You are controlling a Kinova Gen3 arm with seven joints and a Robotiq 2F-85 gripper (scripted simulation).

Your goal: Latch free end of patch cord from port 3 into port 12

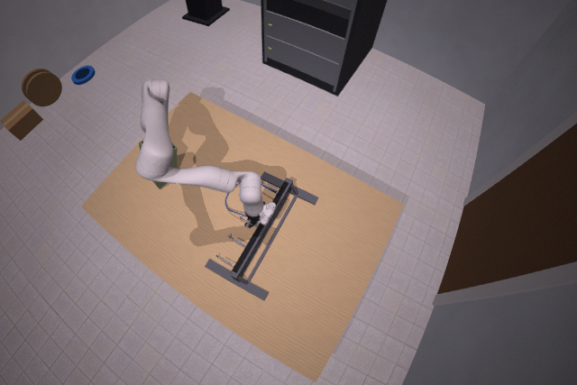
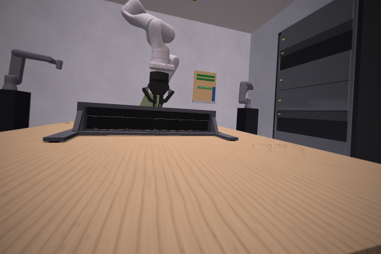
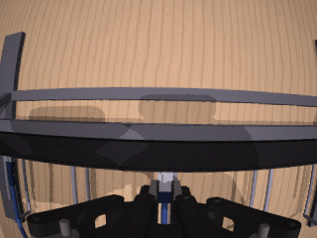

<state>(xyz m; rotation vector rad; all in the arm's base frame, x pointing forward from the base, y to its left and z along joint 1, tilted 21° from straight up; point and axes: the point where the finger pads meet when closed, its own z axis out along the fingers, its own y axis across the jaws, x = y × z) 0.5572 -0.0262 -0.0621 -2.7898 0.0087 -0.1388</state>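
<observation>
Right now my hand is 10 mm short of the plug and 10 mm above it.
</observation>
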